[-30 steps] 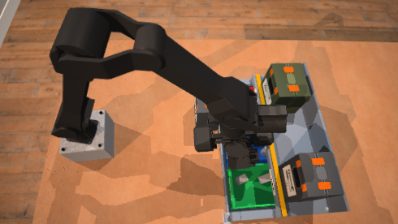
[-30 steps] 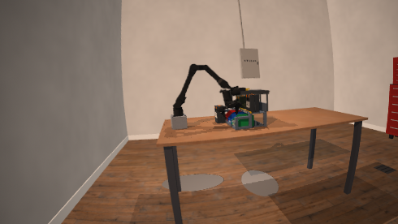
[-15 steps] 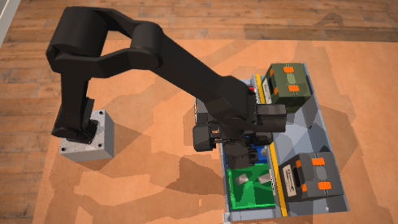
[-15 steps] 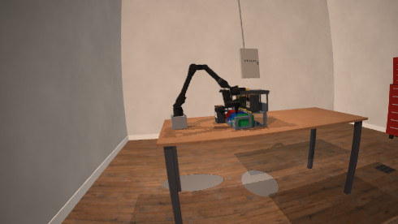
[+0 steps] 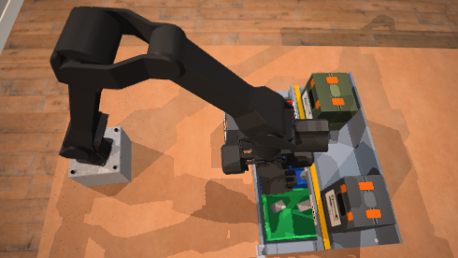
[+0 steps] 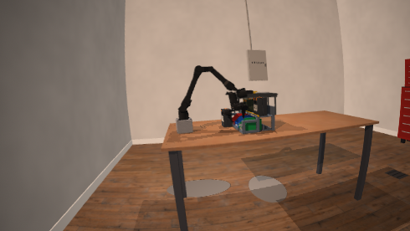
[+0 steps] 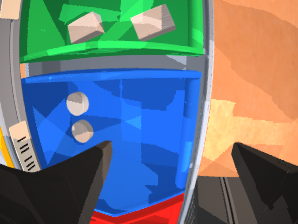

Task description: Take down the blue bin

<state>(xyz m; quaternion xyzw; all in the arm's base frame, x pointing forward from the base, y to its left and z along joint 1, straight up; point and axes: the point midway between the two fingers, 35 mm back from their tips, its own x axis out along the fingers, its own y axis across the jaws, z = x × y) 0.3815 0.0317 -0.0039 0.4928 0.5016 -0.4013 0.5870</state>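
My hand is 6 cm short of the blue open bin, 4 cm above it and 1 cm to the right of it. Round my hand: red bin 12 cm to the left, 4 cm below, 4 cm ahead; green bin 10 cm to the right, 8 cm ahead, 4 cm below; yellow rail 9 cm ahead, 2 cm to the left, 2 cm above.
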